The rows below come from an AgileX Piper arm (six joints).
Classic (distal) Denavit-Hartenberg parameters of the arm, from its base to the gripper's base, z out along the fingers. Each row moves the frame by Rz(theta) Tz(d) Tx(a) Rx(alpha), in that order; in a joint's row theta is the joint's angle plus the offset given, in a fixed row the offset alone. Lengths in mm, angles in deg.
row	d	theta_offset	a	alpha
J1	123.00	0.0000	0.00	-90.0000
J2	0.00	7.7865	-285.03	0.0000
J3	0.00	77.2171	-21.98	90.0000
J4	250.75	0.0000	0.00	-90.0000
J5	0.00	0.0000	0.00	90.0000
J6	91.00	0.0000	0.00	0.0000
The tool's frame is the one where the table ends.
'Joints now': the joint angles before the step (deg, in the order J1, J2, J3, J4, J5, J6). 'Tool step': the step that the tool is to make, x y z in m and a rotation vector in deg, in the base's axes. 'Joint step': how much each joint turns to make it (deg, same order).
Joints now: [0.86 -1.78 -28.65 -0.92 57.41 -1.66]
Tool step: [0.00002 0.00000 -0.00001 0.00 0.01 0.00]
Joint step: [0.00 0.01 0.00 0.00 0.00 0.00]
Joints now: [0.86 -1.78 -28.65 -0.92 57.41 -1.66]
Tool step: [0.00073 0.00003 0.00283 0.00 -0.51 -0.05]
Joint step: [-0.06 0.46 -0.40 0.00 -0.57 0.00]
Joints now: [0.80 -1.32 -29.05 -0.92 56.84 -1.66]
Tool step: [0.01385 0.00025 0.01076 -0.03 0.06 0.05]
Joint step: [0.00 4.81 -1.09 0.00 -3.67 0.00]
